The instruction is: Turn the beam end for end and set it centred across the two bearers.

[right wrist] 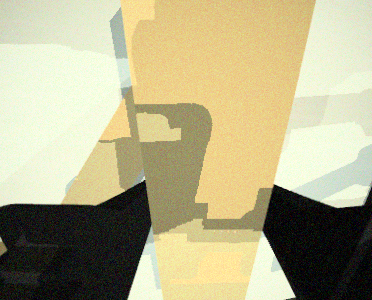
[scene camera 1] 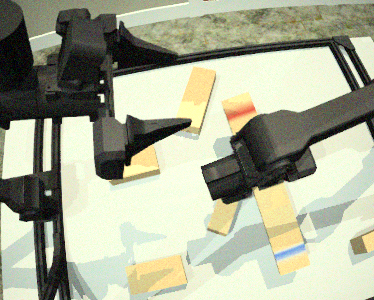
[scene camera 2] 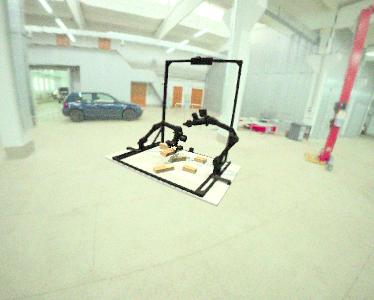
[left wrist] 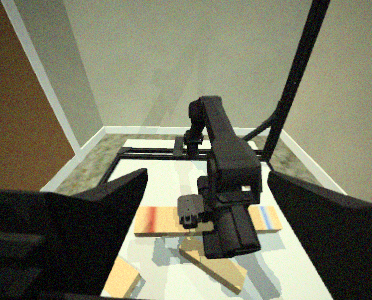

My left gripper (scene camera 1: 183, 86) is open, holding nothing. My right gripper (scene camera 1: 265, 181) holds a beam (scene camera 1: 279, 220), clear of everything else.
